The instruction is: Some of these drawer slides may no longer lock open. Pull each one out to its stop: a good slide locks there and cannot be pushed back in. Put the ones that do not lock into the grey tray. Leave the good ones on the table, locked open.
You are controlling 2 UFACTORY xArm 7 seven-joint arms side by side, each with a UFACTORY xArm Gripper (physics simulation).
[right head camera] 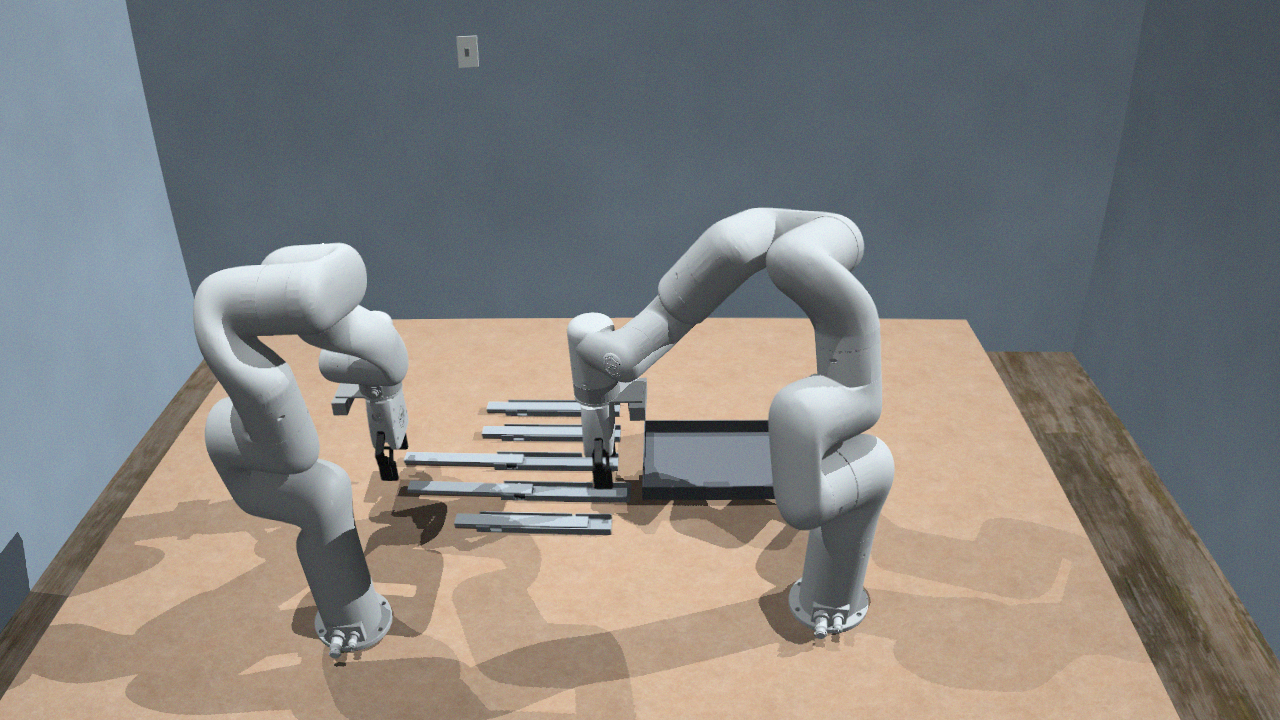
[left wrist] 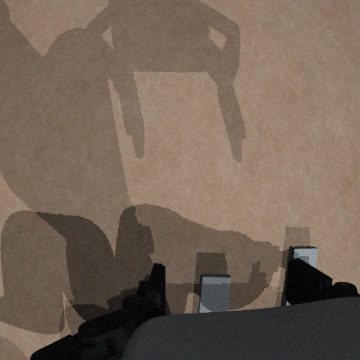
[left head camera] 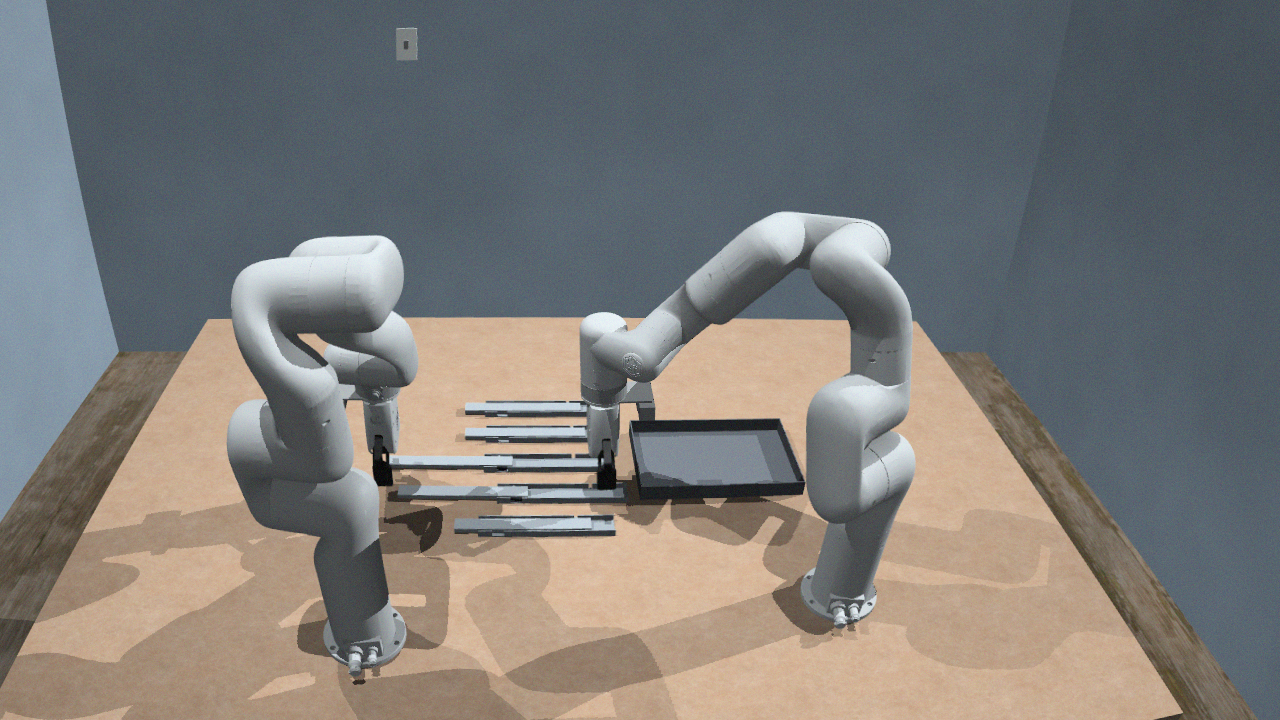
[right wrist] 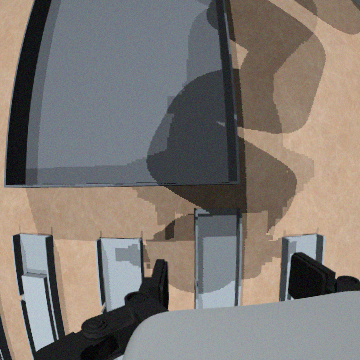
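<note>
Five metal drawer slides lie in parallel on the table. The third and fourth from the back are drawn out. The two back slides and the front slide are pushed in. My left gripper is open above the fourth slide's left end. My right gripper is open above that slide's right part. The grey tray is empty.
The tray stands close to the right ends of the slides. The right arm covers the right ends of the back slides in the left head camera view and the tray's right part in the right head camera view. Arm shadows cross the table.
</note>
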